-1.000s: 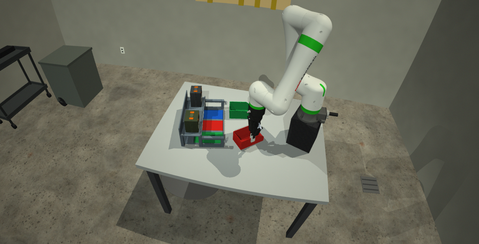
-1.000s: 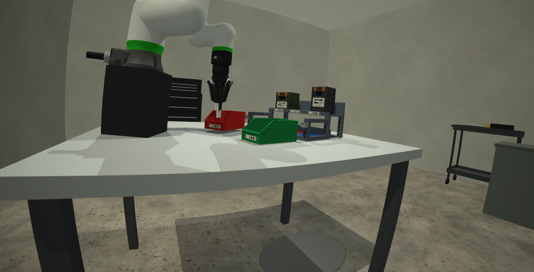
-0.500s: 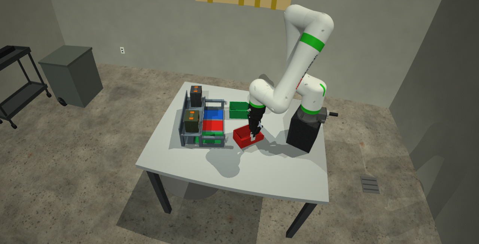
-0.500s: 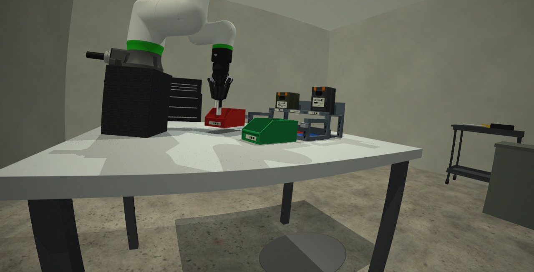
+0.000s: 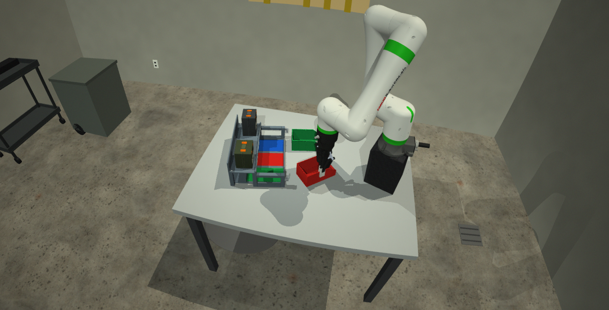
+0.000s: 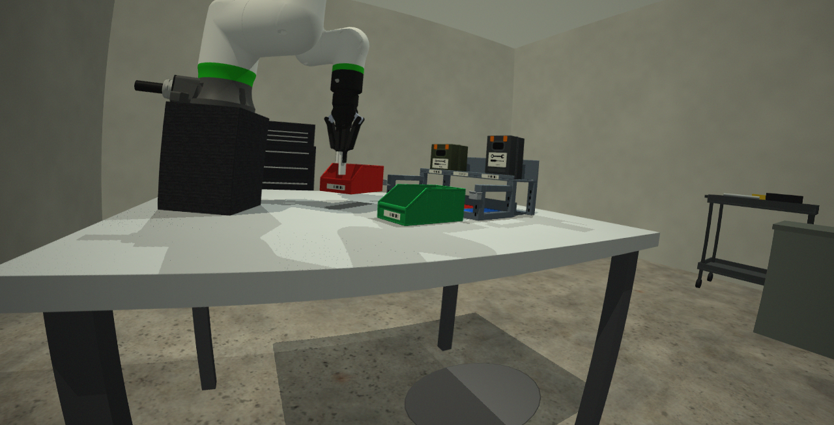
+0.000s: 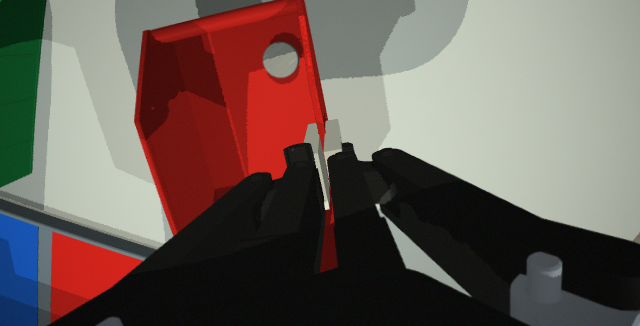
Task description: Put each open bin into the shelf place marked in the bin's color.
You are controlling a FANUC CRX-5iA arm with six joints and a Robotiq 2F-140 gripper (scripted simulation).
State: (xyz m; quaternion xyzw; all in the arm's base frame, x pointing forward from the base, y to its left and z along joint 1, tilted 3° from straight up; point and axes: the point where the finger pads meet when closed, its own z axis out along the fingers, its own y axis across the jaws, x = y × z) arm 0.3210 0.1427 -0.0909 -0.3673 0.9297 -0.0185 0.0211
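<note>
Now: the red bin 40 mm to the right of my hand, 40 mm below it and 30 mm ahead of it. The rest, counted from my hand: green bin 280 mm to the right, 130 mm ahead, 80 mm below.
</note>
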